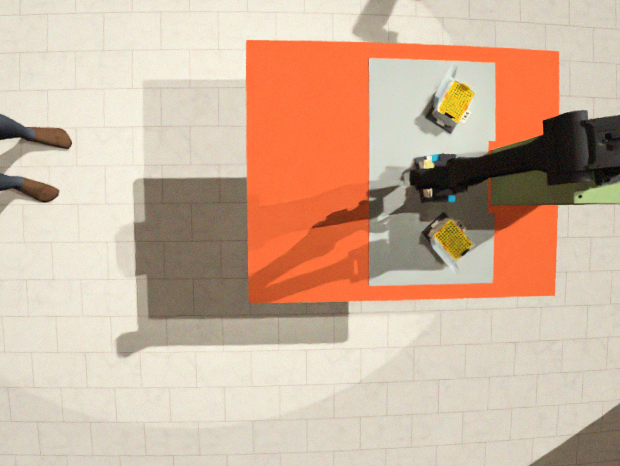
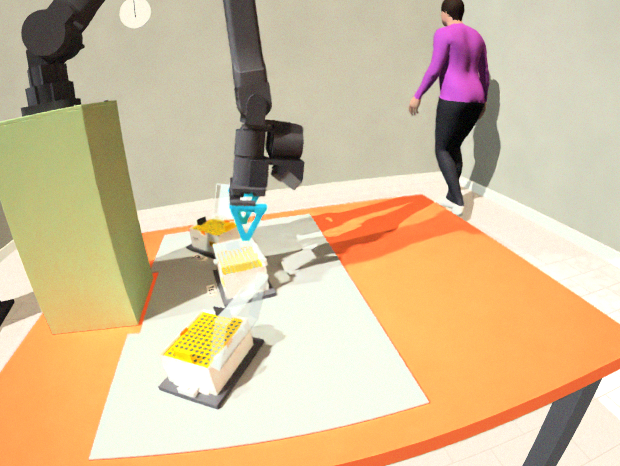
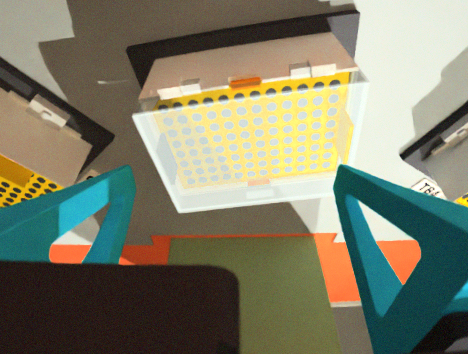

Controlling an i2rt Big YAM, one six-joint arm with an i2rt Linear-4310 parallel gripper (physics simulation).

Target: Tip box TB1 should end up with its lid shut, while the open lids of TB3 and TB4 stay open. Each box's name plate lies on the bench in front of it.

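Places are measured from the arm's base along level axes (x ahead, y left, z up), in millimetres.
Pixels of known places: gripper, between the fingertips: (image 2: 244,231) (image 3: 234,176); arm's base, origin of its link: (image 2: 54,111).
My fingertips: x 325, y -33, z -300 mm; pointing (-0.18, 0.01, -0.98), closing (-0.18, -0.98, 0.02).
For each thing: its middle in the pictures, then the offset to it from my fingertips. "spot": a spot on its surface instead. Level surfaces: height alone.
- middle box, middle of its body: (image 3: 252,136) (image 2: 234,268) (image 1: 440,176) dx -35, dy -9, dz -71 mm
- TB4, middle of its body: (image 2: 202,348) (image 1: 456,105) dx -139, dy -232, dz -77 mm
- partly legible plate, a spot on its surface: (image 3: 426,187) (image 1: 463,118) spot: dx -173, dy -190, dz -108 mm
- side box, middle of its body: (image 3: 20,180) (image 2: 213,237) (image 1: 453,237) dx -44, dy +200, dz -77 mm
- pale mat, height of its surface: dz -110 mm
- orange table, height of its surface: dz -113 mm
The middle box (image 1: 428,164) (image 2: 240,285) (image 3: 245,65), apparently TB1, has its clear lid (image 2: 240,253) (image 3: 250,140) lying over the yellow rack; it looks shut. Its plate (image 2: 210,289) is too small to read surely. TB4 (image 1: 456,101) (image 2: 192,373) (image 3: 445,172) has a partly legible plate (image 1: 465,116) (image 3: 426,187) and its lid (image 1: 445,82) (image 2: 248,303) stands open. The other side box (image 1: 453,239) (image 2: 201,239) (image 3: 40,145), apparently TB3, has its lid (image 1: 445,258) (image 2: 222,200) open. My gripper (image 1: 443,178) (image 2: 245,229) (image 3: 234,176) is open and empty, above the middle box.
The three boxes stand on a pale mat (image 1: 395,100) (image 2: 325,380) on the orange table (image 1: 300,100) (image 2: 451,300). A green pedestal (image 1: 531,190) (image 2: 45,225) (image 3: 275,290) stands beside the mat, on the arm's side. A person (image 2: 463,65) is beyond the table.
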